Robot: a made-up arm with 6 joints.
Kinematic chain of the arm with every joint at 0, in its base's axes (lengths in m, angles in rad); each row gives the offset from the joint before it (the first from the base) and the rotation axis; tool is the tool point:
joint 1: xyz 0 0 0.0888 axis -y
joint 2: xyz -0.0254 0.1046 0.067 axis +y
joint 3: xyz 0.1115 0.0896 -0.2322 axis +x
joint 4: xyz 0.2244 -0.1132 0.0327 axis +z
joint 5: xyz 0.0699 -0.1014 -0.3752 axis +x
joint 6: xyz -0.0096 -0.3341 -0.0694 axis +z
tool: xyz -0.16 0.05 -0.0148
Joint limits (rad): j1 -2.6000..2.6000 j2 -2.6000..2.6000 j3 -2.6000..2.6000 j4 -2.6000..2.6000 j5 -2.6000..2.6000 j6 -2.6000..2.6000
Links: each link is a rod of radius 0.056 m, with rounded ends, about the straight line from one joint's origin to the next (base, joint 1, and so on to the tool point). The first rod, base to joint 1, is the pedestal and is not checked.
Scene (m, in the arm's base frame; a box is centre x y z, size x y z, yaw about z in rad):
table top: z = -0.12
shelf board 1: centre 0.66 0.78 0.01 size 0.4 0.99 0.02 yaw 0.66
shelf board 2: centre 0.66 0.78 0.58 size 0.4 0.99 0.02 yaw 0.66
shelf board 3: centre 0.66 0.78 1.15 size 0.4 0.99 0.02 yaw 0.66
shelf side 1: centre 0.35 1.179 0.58 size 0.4 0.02 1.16 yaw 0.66
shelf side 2: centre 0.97 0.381 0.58 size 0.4 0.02 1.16 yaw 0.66
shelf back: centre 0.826 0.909 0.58 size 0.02 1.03 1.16 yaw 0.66
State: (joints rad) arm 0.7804 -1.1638 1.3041 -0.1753 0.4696 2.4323
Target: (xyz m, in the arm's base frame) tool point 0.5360 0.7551 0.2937
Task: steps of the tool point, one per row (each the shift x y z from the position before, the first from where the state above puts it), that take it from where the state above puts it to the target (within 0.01 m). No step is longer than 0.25 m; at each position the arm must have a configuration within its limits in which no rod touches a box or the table.
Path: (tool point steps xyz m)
1: -0.0901 -0.0877 0.0411
2: -0.1096 -0.0838 -0.0010
3: -0.1218 -0.0780 -0.0401
4: 0.0045 0.1255 -0.1703
5: -0.0286 0.0688 -0.1936
6: -0.0532 0.0003 -0.1948
7: 0.1004 0.0984 0.0107
8: 0.1165 0.0700 -0.0107

